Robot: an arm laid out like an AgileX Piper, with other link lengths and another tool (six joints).
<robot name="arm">
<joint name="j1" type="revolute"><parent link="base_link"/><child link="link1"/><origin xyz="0 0 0.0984" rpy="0 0 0"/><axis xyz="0 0 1"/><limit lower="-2.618" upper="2.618"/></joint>
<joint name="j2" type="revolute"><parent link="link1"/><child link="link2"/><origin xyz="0 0 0" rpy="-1.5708 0 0"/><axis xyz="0 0 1"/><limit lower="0" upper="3.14"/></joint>
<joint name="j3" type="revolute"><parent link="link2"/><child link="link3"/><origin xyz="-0.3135 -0.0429 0" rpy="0 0 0"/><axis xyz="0 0 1"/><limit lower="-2.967" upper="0"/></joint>
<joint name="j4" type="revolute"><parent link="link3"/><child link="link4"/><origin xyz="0.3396 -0.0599 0" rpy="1.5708 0 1.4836"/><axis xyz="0 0 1"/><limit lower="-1.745" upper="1.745"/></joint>
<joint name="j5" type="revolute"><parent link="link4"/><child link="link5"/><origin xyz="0 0 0" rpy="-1.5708 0 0"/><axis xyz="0 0 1"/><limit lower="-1.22" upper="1.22"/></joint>
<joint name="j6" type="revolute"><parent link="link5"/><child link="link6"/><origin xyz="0 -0.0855 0" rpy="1.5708 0 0"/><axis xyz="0 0 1"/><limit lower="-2.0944" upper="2.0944"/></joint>
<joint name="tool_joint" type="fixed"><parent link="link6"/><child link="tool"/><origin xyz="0.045 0.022 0.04" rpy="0 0.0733 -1.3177"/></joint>
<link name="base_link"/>
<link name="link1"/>
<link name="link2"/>
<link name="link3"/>
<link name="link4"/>
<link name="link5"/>
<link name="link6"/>
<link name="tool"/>
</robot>
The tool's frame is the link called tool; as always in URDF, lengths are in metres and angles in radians.
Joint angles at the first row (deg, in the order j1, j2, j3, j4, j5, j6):
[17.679, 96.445, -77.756, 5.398, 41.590, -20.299]
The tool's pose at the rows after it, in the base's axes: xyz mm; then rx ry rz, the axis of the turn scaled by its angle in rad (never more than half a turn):
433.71 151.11 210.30 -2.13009 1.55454 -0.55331
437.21 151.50 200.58 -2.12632 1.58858 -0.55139
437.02 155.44 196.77 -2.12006 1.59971 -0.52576
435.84 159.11 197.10 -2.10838 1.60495 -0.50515
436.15 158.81 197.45 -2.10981 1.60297 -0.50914
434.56 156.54 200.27 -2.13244 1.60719 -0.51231
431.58 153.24 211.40 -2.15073 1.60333 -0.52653
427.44 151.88 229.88 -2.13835 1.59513 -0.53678
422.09 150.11 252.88 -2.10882 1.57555 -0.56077
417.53 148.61 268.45 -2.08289 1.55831 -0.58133
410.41 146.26 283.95 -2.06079 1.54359 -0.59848
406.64 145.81 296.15 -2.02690 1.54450 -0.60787
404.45 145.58 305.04 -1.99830 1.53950 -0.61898
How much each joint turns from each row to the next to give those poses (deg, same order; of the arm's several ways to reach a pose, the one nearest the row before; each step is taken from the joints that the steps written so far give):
[0.179, 2.124, -0.701, -4.248, -1.243, 3.948]
[0.000, 1.234, -0.002, -1.149, -0.406, 1.961]
[0.191, 0.500, 0.001, 1.027, -0.050, 0.166]
[0.196, -0.010, 0.000, 1.078, -0.001, 0.061]
[0.000, 0.000, -0.062, -0.185, 0.002, -0.001]
[0.001, -0.106, -0.451, -0.870, 1.550, 0.115]
[-0.001, -0.887, -0.809, -1.051, 2.117, -0.001]
[0.001, -1.635, -0.975, 0.000, 1.715, 0.001]
[-0.001, -2.293, -0.841, 0.000, 1.008, -0.001]
[0.000, -1.784, -0.275, 0.000, 0.198, 0.000]
[0.000, -2.064, 0.001, 0.000, 0.483, 0.000]
[-0.001, -1.284, -0.369, 0.001, 0.151, 0.884]
[0.001, -0.949, -0.212, -0.001, -0.318, 0.547]

